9 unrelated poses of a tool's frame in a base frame.
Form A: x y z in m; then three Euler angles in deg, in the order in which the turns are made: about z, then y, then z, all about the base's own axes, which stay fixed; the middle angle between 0 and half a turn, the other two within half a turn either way.
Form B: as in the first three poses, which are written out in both.
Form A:
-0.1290, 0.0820, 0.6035, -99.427, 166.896, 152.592
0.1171, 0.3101, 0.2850, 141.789, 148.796, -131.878
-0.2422, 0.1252, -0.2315, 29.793, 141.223, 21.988
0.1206, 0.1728, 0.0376, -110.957, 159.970, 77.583
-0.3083, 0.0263, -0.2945, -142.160, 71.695, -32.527
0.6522, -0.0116, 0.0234, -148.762, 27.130, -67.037
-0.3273, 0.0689, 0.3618, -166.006, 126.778, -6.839
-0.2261, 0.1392, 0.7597, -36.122, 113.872, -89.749
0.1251, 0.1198, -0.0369, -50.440, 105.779, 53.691
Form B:
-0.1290, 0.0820, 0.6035, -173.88, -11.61, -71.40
0.1171, 0.3101, 0.2850, 155.72, -20.23, 89.27
-0.2422, 0.1252, -0.2315, -163.26, 35.50, -177.59
0.1206, 0.1728, 0.0376, -160.40, 4.22, -9.27
-0.3083, 0.0263, -0.2945, 58.40, 53.18, 154.06
0.6522, -0.0116, 0.0234, 25.26, 10.25, 141.90
-0.3273, 0.0689, 0.3618, 170.95, 52.68, 25.32
-0.2261, 0.1392, 0.7597, 113.87, 0.23, -126.22
0.1251, 0.1198, -0.0369, -109.32, 34.74, 50.86

